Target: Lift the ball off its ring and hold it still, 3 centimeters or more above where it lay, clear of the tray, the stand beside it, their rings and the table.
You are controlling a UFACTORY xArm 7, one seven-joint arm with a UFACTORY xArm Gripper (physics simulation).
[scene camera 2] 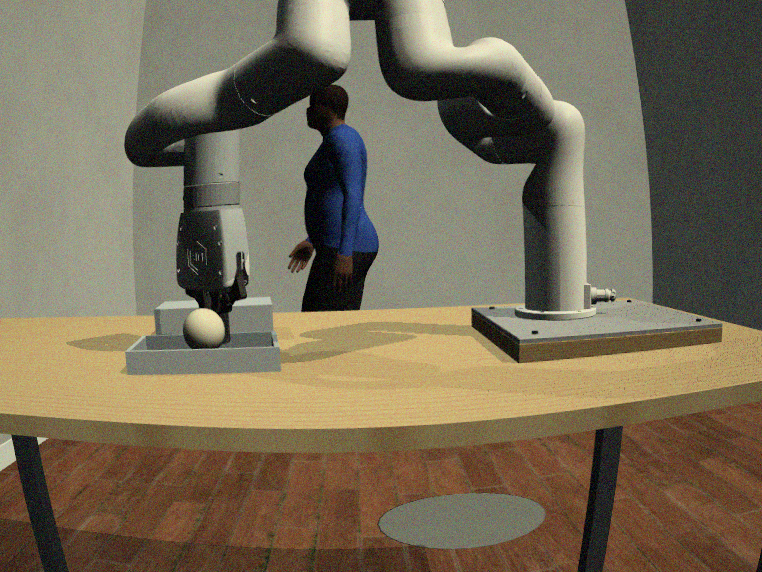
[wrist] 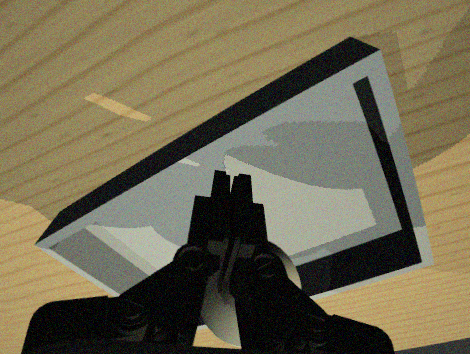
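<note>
The pale cream ball sits in the grey tray, left of the tray's middle in the scene view. In the wrist view it shows partly, behind the finger linkages. Its ring is hidden. My gripper is shut and empty, its dark fingertips together. The fingers point down into the tray, beside and partly behind the ball in the scene view; whether they touch it I cannot tell. The grey stand is behind the tray; its ring does not show.
The tray's low walls surround the fingertips and ball. The wooden table carries the arm's base plate at the right. A person in a blue top stands behind the table.
</note>
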